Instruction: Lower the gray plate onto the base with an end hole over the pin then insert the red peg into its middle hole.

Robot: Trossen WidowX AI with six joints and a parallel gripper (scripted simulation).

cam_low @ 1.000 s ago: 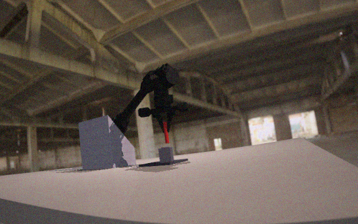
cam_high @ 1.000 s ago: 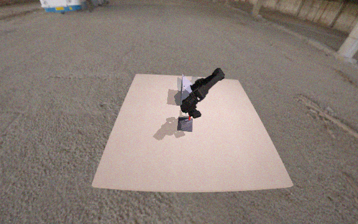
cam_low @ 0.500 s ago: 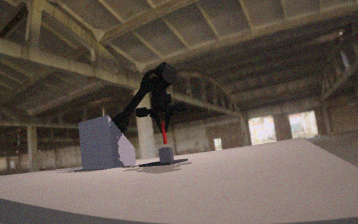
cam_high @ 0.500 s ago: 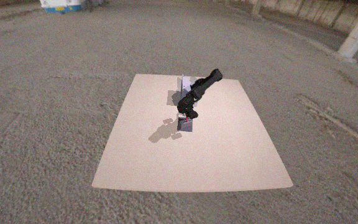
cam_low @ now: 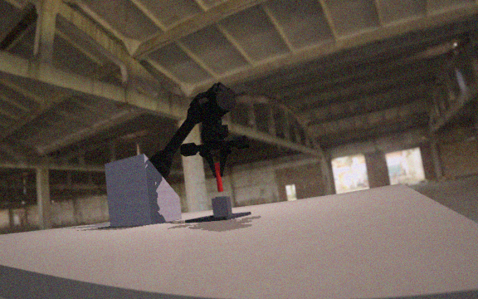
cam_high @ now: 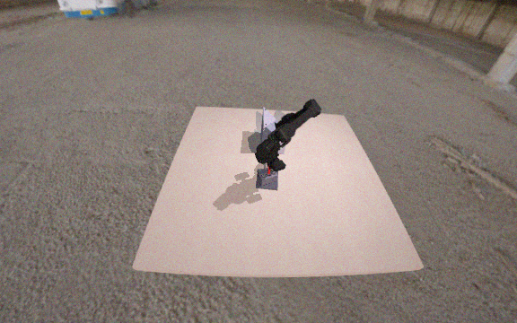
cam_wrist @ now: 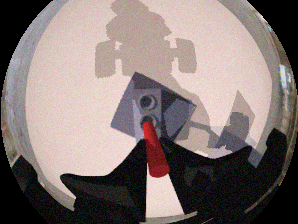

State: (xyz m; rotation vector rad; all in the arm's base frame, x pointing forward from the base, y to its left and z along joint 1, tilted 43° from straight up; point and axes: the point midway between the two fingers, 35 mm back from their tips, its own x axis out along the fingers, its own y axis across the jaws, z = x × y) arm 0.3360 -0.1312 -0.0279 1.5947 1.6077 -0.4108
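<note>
Right now the red peg is right at my gripper tip. Round my gripper tip: dark flat base: 1 cm behind, 2 cm to the left, 11 cm below; gray plate: 7 cm below.
</note>
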